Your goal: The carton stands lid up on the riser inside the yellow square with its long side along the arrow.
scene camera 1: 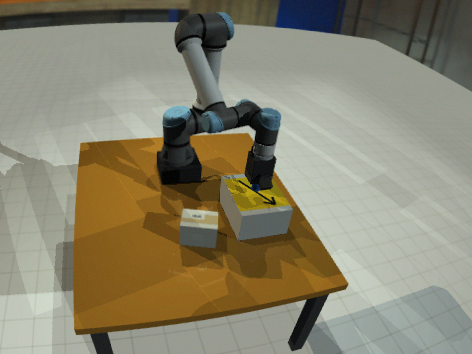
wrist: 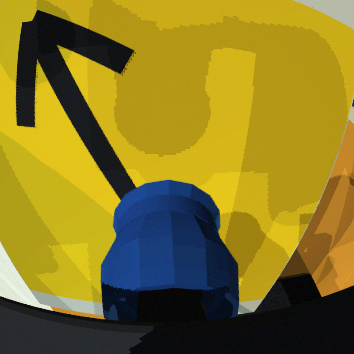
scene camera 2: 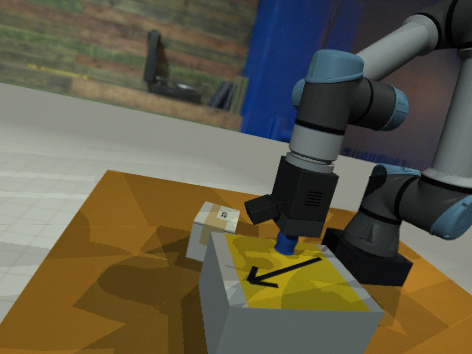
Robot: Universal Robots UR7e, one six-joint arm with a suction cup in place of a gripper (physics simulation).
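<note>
The white carton (scene camera 1: 199,234) (scene camera 2: 212,215) stands on the table beside the riser, with its taped, labelled lid up. The light grey riser (scene camera 1: 265,223) (scene camera 2: 300,330) bears the yellow square (scene camera 1: 245,201) (scene camera 2: 310,290) (wrist: 165,100) with a black arrow (scene camera 1: 265,197) (scene camera 2: 285,270) (wrist: 89,125) on its top. No carton is on the square. My gripper, a blue suction cup (scene camera 1: 256,188) (scene camera 2: 285,245) (wrist: 167,240), points down low over the square, beside the arrow's shaft. It is open and holds nothing. Whether the cup touches the riser's top cannot be told.
The orange-brown table (scene camera 1: 125,280) (scene camera 2: 50,305) carries the carton, the riser and the arm's dark base (scene camera 1: 180,172) (scene camera 2: 370,260). The riser stands near the table's right edge in the scene camera 1 view, between that edge and the carton.
</note>
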